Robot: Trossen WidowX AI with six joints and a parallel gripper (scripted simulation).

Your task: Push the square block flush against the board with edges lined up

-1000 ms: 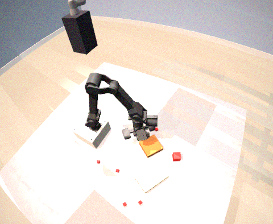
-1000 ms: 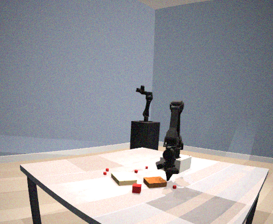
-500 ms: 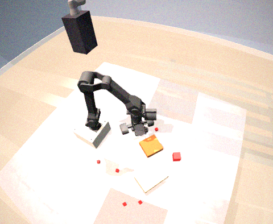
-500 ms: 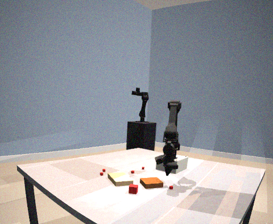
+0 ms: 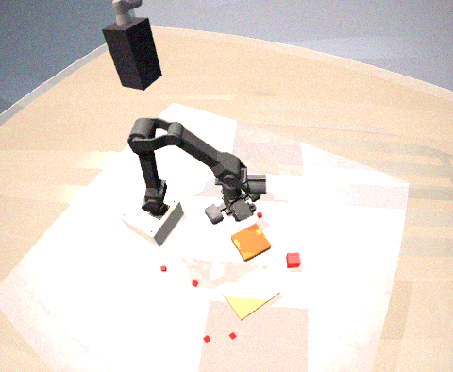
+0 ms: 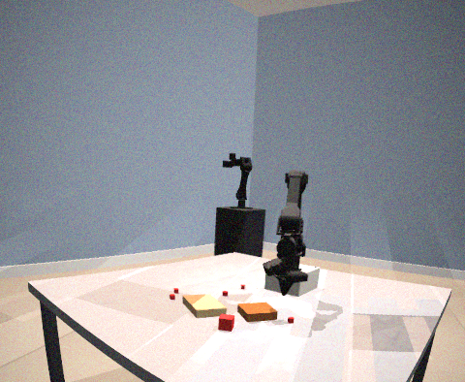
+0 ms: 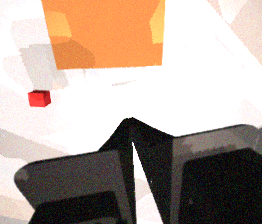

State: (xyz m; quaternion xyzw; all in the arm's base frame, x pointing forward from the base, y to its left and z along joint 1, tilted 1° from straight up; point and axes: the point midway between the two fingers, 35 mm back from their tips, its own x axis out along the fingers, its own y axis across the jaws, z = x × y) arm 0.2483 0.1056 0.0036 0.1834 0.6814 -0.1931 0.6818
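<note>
Now: gripper tip 80 mm short of the orange square block, 50 mm to the left of it and 50 mm above it. Round my gripper tip: pale cream board (210 mm to the right, 160 mm ahead, 50 mm below); red cube (240 mm ahead, 50 mm to the right, 40 mm below).
</note>
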